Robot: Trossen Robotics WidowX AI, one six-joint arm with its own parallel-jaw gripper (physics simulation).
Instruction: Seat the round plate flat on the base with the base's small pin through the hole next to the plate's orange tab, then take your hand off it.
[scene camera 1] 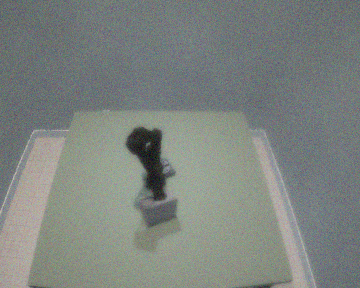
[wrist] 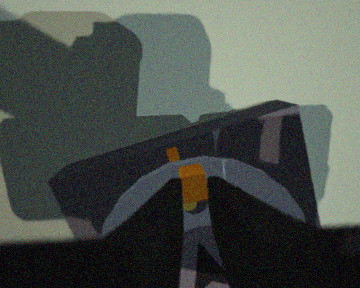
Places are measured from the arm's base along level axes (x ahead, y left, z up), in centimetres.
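Pixels of known places: gripper, fingertip midpoint: (wrist: pixel 194 187); arm's base at its link origin: (scene camera 1: pixel 159 198).
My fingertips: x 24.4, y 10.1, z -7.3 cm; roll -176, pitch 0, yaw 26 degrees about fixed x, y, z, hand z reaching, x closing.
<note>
Ahead of a thing's pixels: the offset from my fingertips to its top centre. "*": to the spot under its first point. Level surfaces: height alone.
The round plate {* dx -1.7, dy -1.5, dz -1.1 cm} (wrist: pixel 145 192) is grey and lies over the dark base (wrist: pixel 240 145) (scene camera 1: pixel 160 213), with its orange tab {dx -0.1, dy +0.0, dz +0.4 cm} (wrist: pixel 194 184) toward the top of the wrist view. A small orange mark {* dx -1.1, dy +0.5, dz -1.9 cm} (wrist: pixel 173 154) on the base shows up and left of the tab. Beside the tab, a dark hole {* dx +1.2, dy -1.6, dz -2.0 cm} (wrist: pixel 200 206) shows with the yellowish pin {* dx +0.6, dy -1.5, dz -1.5 cm} (wrist: pixel 190 205) at its left side. My gripper (wrist: pixel 194 187) (scene camera 1: pixel 159 198) is shut on the round plate; the gripped part is mostly hidden by the black fingers. Whether the plate lies fully flat cannot be told.
A small grey object {dx +2.5, dy -3.8, dz +0.4 cm} (scene camera 1: pixel 168 169) sits on the pale green table {dz -4.4 cm} (scene camera 1: pixel 225 225), behind the base and partly hidden by the arm (scene camera 1: pixel 151 160). Shadows fall around the base.
</note>
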